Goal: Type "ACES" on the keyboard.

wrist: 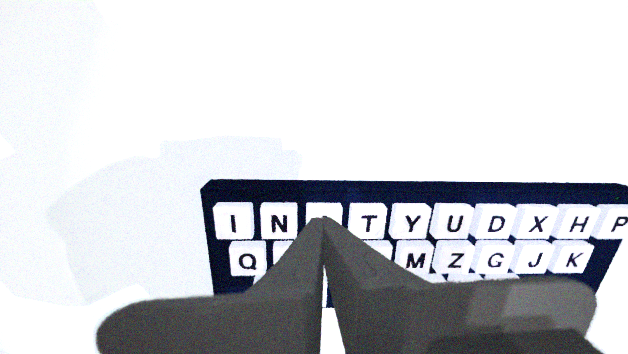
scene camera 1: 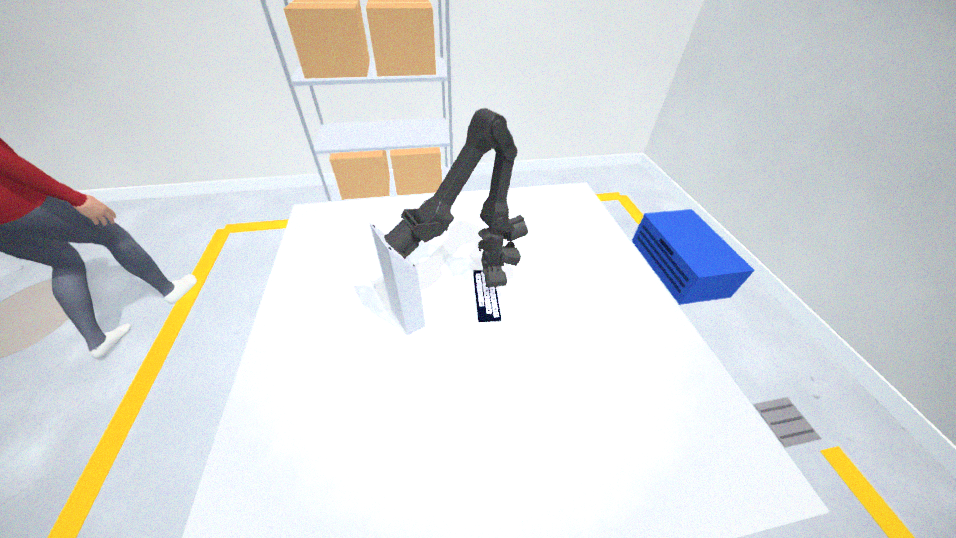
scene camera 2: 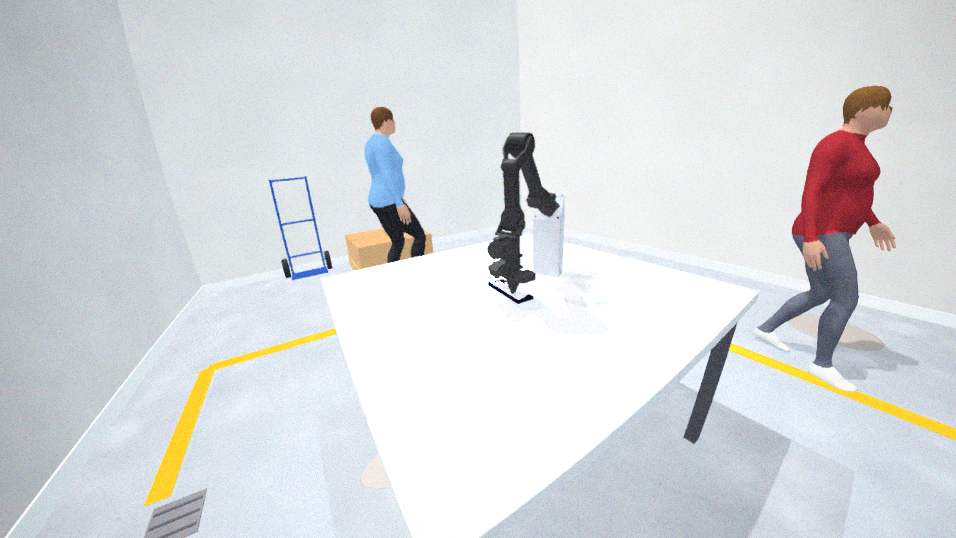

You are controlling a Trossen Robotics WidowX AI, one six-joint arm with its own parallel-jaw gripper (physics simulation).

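Places are measured from the arm's base along level axes (x up, y back, z right), in millimetres.
Pixels of known places: gripper, fingertip midpoint: [wrist: 320, 226] [scene camera 2: 512, 293]; arm's base, link origin: [scene camera 1: 394, 246] [scene camera 2: 549, 207].
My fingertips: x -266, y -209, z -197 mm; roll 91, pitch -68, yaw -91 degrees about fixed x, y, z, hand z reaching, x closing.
Note:
For each thing: its top centre in the pictures, then the offset to it from my fingertips. Level surfaces: height alone.
- dark blue keyboard, top centre: [wrist: 425, 260] [scene camera 1: 486, 292] [scene camera 2: 509, 287] dx +0, dy +1, dz +54 mm
- N key, top centre: [wrist: 279, 223] dx +0, dy +5, dz -18 mm
- T key, top centre: [wrist: 368, 223] dx +0, dy -8, dz +20 mm
- white table, surface height: dx -16 mm
The dark blue keyboard [scene camera 1: 482, 313] [scene camera 2: 524, 299] [wrist: 400, 190] with white keys lies flat on the table. My gripper [scene camera 1: 495, 283] [scene camera 2: 513, 289] [wrist: 320, 226] is shut and empty, pointing down at the keyboard's top row. In the wrist view its tips overlap the A key [wrist: 315, 212], between the N key [wrist: 278, 222] and the T key [wrist: 369, 223]; the A letter is almost wholly covered. Whether the tips touch the key or hover just over it is hard to tell. The fingers hide part of the middle row and most of the bottom row; the letters C, E and S do not show.
A tall white panel [scene camera 1: 399, 287] [scene camera 2: 548, 244] stands on the white table [scene camera 1: 467, 414] [scene camera 2: 467, 374] beside the arm's base. A person in red [scene camera 1: 30, 187] [scene camera 2: 839, 180] and a person in blue [scene camera 2: 385, 170] are off the table. A blue box [scene camera 1: 695, 247] is on the floor.

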